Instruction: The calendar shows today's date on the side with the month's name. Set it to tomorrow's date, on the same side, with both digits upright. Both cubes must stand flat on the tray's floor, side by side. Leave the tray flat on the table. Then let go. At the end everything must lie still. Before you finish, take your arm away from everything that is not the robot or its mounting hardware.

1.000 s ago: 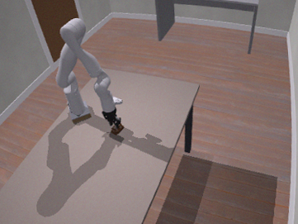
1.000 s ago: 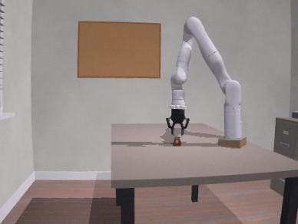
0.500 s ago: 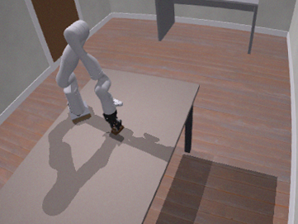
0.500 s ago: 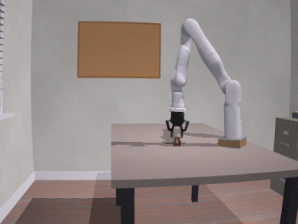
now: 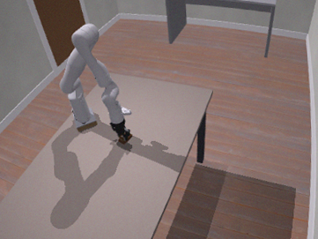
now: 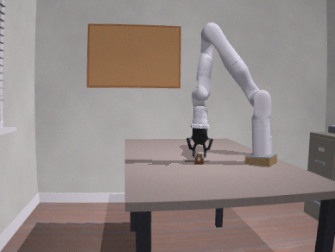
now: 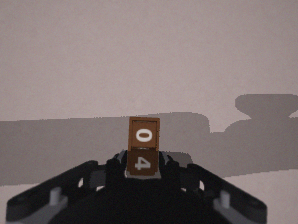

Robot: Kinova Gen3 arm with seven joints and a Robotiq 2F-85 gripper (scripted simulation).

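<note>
My gripper is now 10 mm above the digit cube. Round my hand: brown number cube: 10 mm ahead, 30 mm to the left, 10 mm below; brown calendar tray: 10 mm ahead, 20 mm to the left, 30 mm below.
</note>
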